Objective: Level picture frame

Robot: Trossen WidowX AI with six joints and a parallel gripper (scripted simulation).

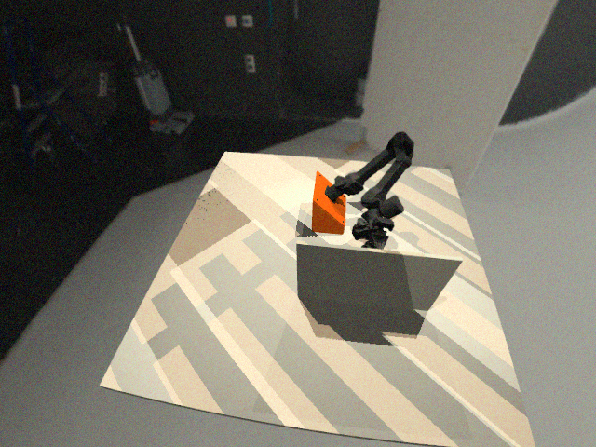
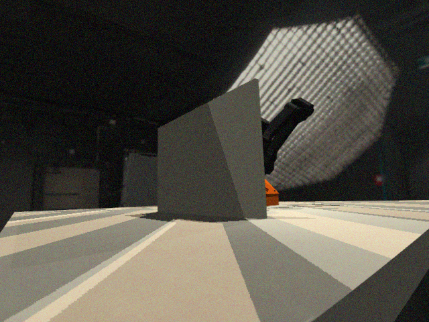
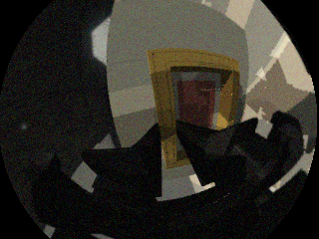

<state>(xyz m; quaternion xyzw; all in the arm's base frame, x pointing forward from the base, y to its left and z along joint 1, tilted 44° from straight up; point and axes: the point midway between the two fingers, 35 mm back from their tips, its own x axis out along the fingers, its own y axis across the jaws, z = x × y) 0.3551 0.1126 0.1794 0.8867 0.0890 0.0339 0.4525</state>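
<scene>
Right now the picture frame is 5 cm below my gripper tip, 1 cm to the right of it and 1 cm ahead of it. The rest, counted from my gripper tip: wall panel: 7 cm below, 2 cm ahead, 1 cm to the right.
</scene>
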